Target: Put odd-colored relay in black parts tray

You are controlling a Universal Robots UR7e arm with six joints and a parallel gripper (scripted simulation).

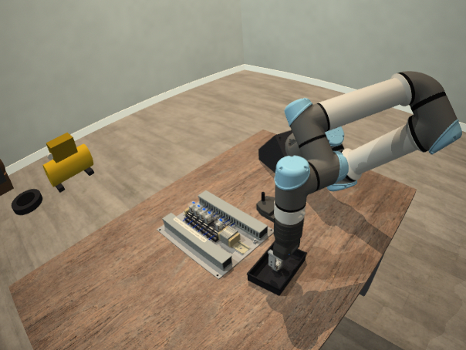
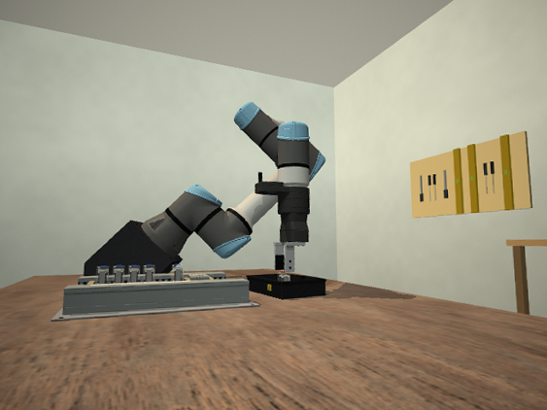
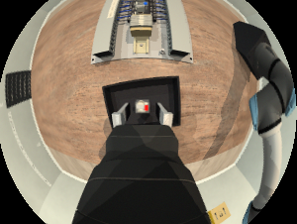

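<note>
Now: hand 40 mm above the red-button relay. Round my hand: grey relay panel (270 mm to the right, 40 mm below, 30 mm ahead); black parts tray (50 mm below).
</note>
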